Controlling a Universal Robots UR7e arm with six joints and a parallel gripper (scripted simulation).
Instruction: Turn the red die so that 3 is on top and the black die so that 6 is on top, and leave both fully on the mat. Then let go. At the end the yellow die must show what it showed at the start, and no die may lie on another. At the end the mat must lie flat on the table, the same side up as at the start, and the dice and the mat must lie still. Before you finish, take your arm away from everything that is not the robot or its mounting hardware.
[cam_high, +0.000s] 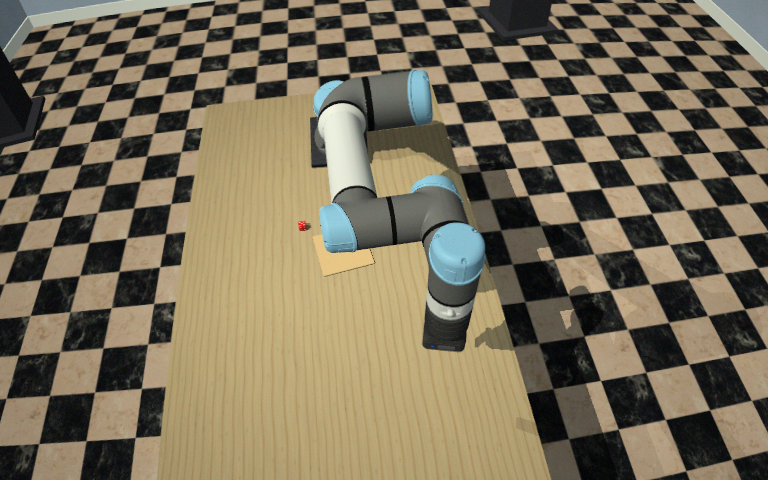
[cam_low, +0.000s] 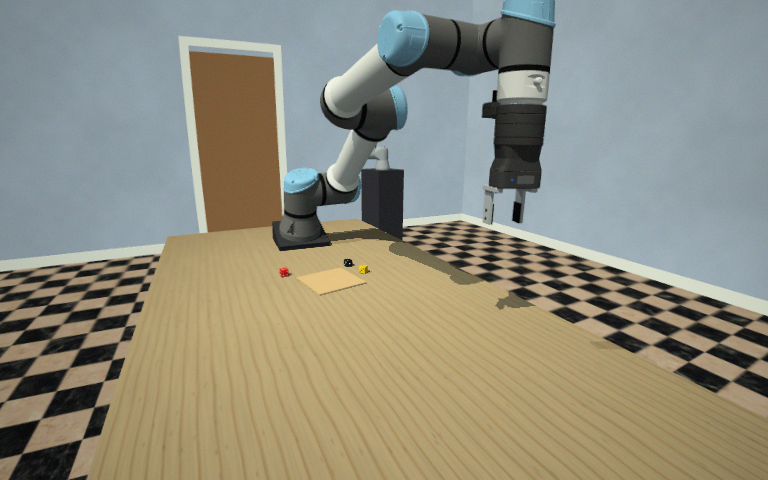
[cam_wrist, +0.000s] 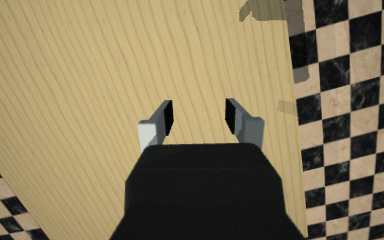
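My gripper is now 560 mm past the red die, 190 mm to the left of it and 240 mm above it. Round my hand: black die 530 mm behind, 240 mm below; yellow die 460 mm behind, 10 mm to the left, 240 mm below; tan mat 450 mm behind, 100 mm to the right, 250 mm below.
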